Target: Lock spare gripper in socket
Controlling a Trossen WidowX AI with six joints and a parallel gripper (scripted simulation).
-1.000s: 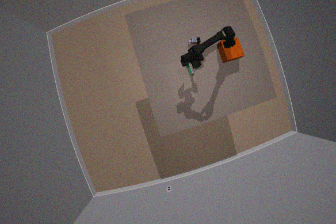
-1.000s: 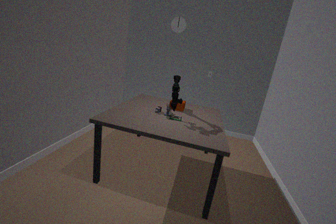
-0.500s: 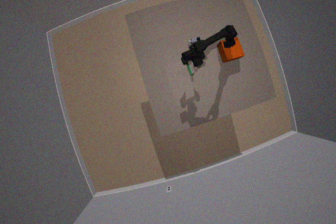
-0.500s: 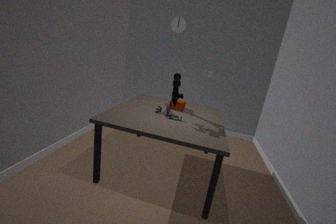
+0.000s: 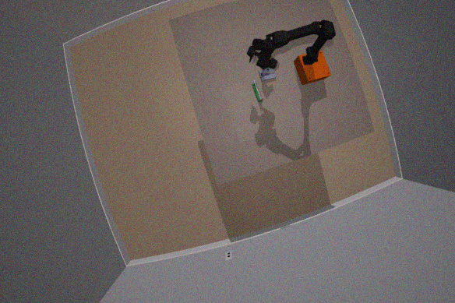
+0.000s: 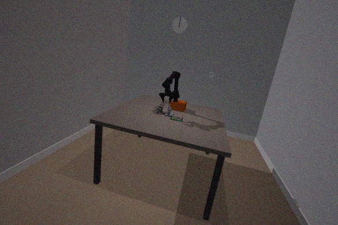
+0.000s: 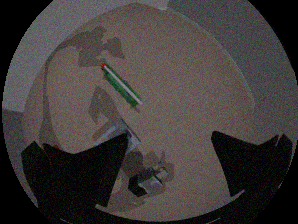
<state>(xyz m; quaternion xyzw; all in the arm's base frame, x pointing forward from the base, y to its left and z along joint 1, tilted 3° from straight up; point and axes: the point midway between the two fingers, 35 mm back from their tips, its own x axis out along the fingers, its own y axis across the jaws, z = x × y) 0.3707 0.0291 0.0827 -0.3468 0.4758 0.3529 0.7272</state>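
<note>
Now: the spare gripper 14 cm below my gripper tip, 12 cm to the right of it and 9 cm behind it. Also, from my gripper tip: green strip 15 cm below, 14 cm to the left, 2 cm behind; then grey mount 12 cm below, 10 cm behind, 2 cm to the left.
</note>
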